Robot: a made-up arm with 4 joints. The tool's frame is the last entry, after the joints. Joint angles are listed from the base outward. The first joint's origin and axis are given. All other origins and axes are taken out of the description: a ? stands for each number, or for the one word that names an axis. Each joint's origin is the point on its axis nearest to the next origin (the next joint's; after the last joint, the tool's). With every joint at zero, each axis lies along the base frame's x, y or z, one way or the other. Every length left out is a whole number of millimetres.
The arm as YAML. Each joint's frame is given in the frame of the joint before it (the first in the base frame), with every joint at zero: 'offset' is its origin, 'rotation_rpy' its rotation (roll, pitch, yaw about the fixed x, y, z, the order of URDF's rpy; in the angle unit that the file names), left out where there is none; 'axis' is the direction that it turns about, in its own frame. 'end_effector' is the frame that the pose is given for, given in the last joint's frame.
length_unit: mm
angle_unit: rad
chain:
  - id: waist
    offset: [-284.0, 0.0, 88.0]
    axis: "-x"
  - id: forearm
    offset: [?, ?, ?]
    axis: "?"
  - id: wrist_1
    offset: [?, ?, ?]
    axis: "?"
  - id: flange
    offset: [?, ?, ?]
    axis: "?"
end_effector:
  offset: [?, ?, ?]
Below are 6 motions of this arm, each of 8 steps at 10 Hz.
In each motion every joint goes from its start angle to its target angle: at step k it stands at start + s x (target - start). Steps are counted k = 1, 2, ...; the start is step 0. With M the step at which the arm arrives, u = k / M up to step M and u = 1 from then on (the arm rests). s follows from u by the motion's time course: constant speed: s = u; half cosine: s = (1 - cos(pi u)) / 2; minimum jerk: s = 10 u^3 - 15 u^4 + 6 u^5.
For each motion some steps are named. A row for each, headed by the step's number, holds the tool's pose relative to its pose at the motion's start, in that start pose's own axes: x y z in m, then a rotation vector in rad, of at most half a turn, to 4 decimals.
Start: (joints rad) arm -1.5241 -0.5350 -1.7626 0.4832
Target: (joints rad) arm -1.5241 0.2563 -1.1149 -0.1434
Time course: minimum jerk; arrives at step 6
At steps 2, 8:
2: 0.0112 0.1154 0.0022 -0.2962 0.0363 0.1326
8: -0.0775 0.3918 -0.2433 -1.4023 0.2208 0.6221

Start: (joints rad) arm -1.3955 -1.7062 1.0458 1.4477
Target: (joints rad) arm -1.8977 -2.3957 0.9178 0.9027
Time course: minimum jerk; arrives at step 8
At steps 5, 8:
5: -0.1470 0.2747 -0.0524 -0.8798 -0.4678 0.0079
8: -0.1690 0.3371 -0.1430 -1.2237 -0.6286 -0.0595

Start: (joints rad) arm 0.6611 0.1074 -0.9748 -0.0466
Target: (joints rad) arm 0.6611 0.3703 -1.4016 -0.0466
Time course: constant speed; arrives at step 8
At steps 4, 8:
4: 0.0201 0.0149 0.0041 -0.1162 0.0718 -0.2100
8: 0.0374 0.0307 0.0071 -0.2457 0.1186 -0.4193

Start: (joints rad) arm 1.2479 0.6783 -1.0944 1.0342
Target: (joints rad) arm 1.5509 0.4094 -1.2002 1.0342
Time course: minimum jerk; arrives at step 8
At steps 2, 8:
2: -0.0152 -0.0062 -0.0045 0.0136 -0.0437 0.0143
8: -0.1212 -0.0701 -0.0693 0.1366 -0.4026 0.1647

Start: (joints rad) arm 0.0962 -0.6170 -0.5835 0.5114
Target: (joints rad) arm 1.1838 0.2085 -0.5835 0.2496
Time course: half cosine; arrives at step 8
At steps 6, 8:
6: -0.0444 0.2994 -0.2301 -1.3442 0.1374 0.2172
8: -0.0642 0.3037 -0.3040 -1.5810 0.1021 0.2112

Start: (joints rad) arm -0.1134 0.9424 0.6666 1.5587
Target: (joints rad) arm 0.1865 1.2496 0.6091 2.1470
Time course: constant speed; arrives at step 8
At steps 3, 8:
3: -0.0576 -0.0990 -0.0149 0.2421 -0.1286 -0.1166
8: -0.1760 -0.2292 -0.1129 0.6487 -0.4102 -0.2281

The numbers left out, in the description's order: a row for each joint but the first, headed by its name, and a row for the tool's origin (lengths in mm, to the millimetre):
forearm: xyz 0.0 112.0 61.0, axis +y
wrist_1: xyz -76.0 0.0 -130.0, axis +z
flange: xyz 67.0 -11.0 0.0, axis +x
tool: xyz 0.0 0.0 399.0

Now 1 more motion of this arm.
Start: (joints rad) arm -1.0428 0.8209 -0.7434 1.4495
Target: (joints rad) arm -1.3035 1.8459 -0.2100 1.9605
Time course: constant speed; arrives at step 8
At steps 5, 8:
5: 0.1087 -0.0153 0.0085 0.0112 0.4481 -0.5939
8: 0.1134 -0.0427 0.0117 0.0270 0.6098 -1.0394

